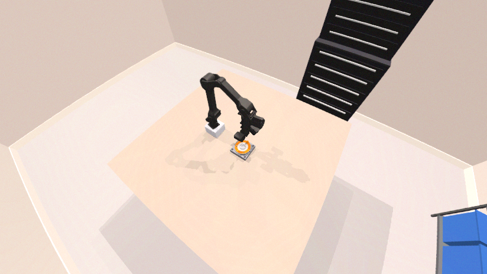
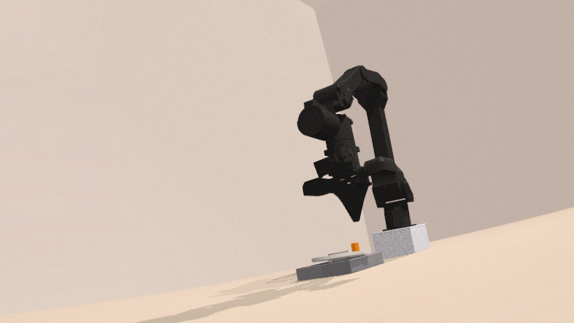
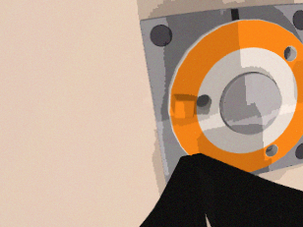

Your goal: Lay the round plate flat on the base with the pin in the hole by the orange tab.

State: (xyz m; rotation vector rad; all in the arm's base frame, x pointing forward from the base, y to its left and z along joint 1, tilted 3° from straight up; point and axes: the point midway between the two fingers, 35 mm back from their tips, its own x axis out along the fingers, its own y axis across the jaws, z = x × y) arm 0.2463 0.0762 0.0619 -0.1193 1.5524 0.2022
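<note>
The plate lies 5 cm below my gripper tip, 3 cm to the right of it and 1 cm ahead of it. The rest, counted from my gripper tip: base 7 cm below, 5 cm to the right, 2 cm ahead.
</note>
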